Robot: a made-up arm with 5 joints.
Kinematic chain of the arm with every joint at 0, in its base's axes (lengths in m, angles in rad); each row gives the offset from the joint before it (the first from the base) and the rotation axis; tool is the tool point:
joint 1: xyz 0 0 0.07 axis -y
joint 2: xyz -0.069 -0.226 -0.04 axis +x
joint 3: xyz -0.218 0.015 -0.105 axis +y
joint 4: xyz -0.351 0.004 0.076 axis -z
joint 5: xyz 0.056 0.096 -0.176 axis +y
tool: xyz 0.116 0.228 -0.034
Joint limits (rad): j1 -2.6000..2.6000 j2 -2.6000..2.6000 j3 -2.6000..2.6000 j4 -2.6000..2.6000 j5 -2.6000..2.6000
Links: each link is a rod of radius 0.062 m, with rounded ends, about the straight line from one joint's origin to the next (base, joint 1, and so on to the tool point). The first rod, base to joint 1, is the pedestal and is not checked.
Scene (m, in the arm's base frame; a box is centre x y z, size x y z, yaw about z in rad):
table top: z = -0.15
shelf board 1: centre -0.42 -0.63 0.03 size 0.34 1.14 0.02 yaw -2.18
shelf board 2: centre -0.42 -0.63 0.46 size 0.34 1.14 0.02 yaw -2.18
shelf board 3: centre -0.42 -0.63 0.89 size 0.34 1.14 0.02 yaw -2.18
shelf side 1: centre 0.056 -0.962 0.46 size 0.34 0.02 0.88 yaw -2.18
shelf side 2: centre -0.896 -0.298 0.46 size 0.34 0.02 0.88 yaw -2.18
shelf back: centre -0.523 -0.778 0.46 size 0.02 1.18 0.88 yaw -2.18
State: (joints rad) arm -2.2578 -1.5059 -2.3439 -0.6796 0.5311
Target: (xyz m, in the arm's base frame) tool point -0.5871 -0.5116 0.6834
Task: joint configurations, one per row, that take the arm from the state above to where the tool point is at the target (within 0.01 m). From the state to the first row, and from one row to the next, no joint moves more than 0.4 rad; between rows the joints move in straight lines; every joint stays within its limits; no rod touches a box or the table.
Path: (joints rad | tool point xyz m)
1: -2.2379 -1.5851 -2.1535 -0.3095 0.5086 | -0.3455 -0.4973 0.2885
2: -2.2181 -1.6644 -1.9631 0.0605 0.4861 | -0.2546 -0.4655 0.3182
3: -2.1982 -1.7436 -1.7727 0.4306 0.4637 | -0.1595 -0.4184 0.2986
4: -2.1784 -1.8228 -1.5822 0.8006 0.4412 | -0.0585 -0.3765 0.2404
5: -2.1585 -1.9020 -1.3918 1.1707 0.4187 | 0.0569 -0.3534 0.1652
6: -2.1387 -1.9813 -1.2014 1.5408 0.3962 | 0.1941 -0.3516 0.1014
7: -2.1718 -1.7488 -1.2408 1.1745 0.3874 | 0.0530 -0.3806 0.1782
8: -2.2049 -1.5163 -1.2801 0.8082 0.3786 | -0.0738 -0.3852 0.2774
9: -2.2380 -1.2839 -1.3194 0.4419 0.3698 | -0.1815 -0.3681 0.3880
10: -2.2711 -1.0514 -1.3588 0.0756 0.3609 | -0.2686 -0.3327 0.4988
11: -2.3042 -0.8189 -1.3981 -0.2906 0.3521 | -0.3361 -0.2831 0.5999
12: -2.3373 -0.5865 -1.4375 -0.6569 0.3433 | -0.3859 -0.2232 0.6834
13: -2.1462 -0.6429 -1.3152 -0.9665 0.3865 | -0.5068 -0.3624 0.6991
14: -1.9552 -0.6992 -1.1929 -1.2762 0.4297 | -0.5871 -0.5116 0.6835

